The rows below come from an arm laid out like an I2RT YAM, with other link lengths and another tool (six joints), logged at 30 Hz.
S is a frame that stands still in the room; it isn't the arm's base.
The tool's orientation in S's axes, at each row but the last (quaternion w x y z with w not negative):
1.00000 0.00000 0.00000 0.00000
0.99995 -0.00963 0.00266 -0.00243
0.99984 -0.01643 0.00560 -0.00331
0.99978 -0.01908 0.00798 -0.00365
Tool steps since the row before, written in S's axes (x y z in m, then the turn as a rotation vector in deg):
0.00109 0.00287 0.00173 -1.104 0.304 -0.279
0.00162 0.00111 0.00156 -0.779 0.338 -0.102
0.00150 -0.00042 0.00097 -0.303 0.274 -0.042
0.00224 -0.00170 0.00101 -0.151 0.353 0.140
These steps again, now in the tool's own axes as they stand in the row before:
0.00109 0.00287 0.00173 -1.104 0.304 -0.279
0.00161 0.00109 0.00159 -0.780 0.336 -0.100
0.00149 -0.00044 0.00097 -0.304 0.273 -0.036
0.00224 -0.00172 0.00098 -0.156 0.346 0.151

